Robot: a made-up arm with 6 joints.
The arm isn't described. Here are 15 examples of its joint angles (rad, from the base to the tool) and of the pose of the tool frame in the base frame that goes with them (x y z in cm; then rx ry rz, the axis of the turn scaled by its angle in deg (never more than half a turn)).
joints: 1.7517 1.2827 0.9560 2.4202 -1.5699 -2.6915
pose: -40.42 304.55 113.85 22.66 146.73 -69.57
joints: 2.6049 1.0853 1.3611 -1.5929 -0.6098 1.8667
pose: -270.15 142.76 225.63 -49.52 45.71 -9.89
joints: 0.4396 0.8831 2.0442 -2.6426 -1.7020 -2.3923
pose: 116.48 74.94 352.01 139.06 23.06 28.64
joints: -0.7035 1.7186 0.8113 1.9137 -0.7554 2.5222
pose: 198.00 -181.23 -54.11 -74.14 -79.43 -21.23
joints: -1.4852 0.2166 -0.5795 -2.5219 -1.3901 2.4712
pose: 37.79 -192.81 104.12 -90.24 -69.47 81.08
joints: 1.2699 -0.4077 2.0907 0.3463 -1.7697 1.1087
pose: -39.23 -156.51 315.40 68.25 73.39 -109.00
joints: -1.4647 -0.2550 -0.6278 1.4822 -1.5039 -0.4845
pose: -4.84 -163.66 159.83 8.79 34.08 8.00
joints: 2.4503 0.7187 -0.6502 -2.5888 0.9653 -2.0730
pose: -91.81 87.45 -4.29 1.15 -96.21 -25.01
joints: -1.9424 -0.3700 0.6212 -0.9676 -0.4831 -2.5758
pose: -15.81 -78.40 380.77 34.74 129.73 52.37
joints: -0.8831 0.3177 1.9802 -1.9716 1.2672 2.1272
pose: 4.53 -32.81 392.96 -126.55 -47.90 3.34
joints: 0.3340 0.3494 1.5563 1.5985 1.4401 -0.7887
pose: 87.94 63.32 385.75 63.22 11.18 -59.32
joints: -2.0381 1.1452 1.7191 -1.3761 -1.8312 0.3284
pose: -89.76 -241.70 251.36 -27.87 -97.72 63.89
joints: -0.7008 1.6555 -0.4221 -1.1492 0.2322 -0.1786
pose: 30.87 -27.17 -91.63 4.03 -24.81 -9.61
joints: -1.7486 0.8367 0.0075 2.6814 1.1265 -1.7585
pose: -23.71 -222.47 34.45 30.71 -73.56 67.43
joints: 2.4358 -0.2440 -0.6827 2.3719 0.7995 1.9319
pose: -140.63 97.43 129.68 104.16 9.26 104.31
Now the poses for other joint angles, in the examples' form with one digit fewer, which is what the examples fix.
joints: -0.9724 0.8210 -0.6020 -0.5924 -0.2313 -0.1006
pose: 81.9 -108.8 -22.4 14.4 -55.3 7.2
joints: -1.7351 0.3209 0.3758 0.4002 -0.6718 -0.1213
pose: -46.0 -245.1 221.7 -37.1 -17.3 27.7
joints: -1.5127 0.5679 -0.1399 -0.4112 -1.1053 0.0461
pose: 23.7 -214.4 67.2 18.6 -71.4 3.2
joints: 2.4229 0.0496 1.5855 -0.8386 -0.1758 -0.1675
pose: -16.1 10.0 419.6 -98.1 86.8 31.2
